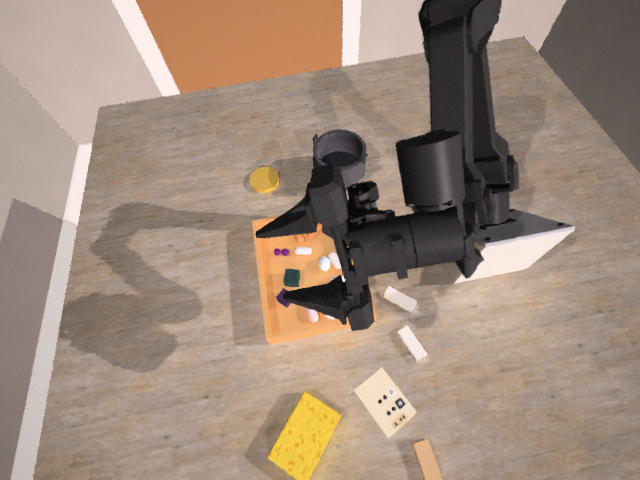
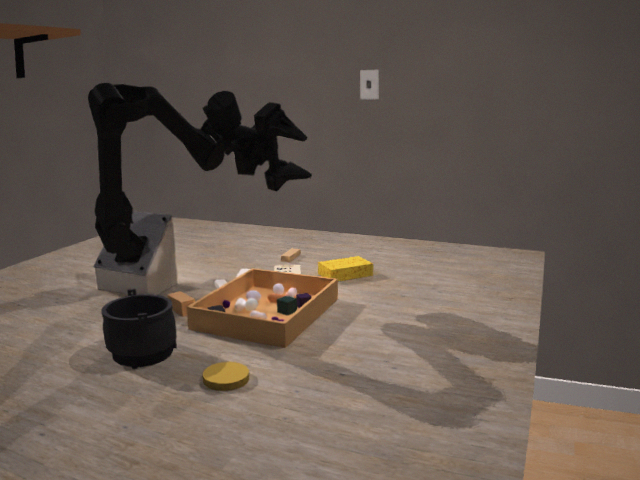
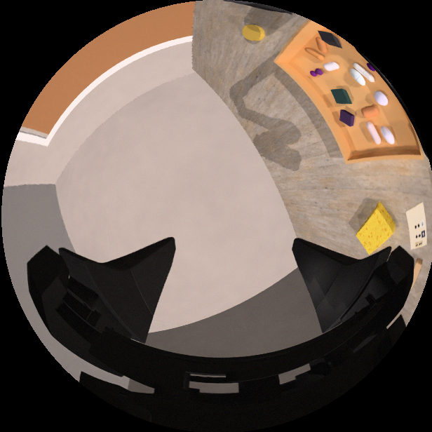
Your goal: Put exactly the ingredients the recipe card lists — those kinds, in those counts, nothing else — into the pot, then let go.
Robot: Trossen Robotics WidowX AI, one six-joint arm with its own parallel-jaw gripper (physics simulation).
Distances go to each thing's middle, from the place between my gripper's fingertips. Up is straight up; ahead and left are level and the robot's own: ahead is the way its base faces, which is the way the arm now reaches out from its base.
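Labels:
Relative to the orange tray [image 2: 240,325], my hand is 10 cm to the left, 5 cm past and 27 cm above. Going by their middles, the tray is the nearest to my hand of the things named here. Positions counted from my hand: yellow disc [image 2: 224,376], far to the right and far below; dark pot [image 2: 140,330], far to the right, a fair way behind and far below.

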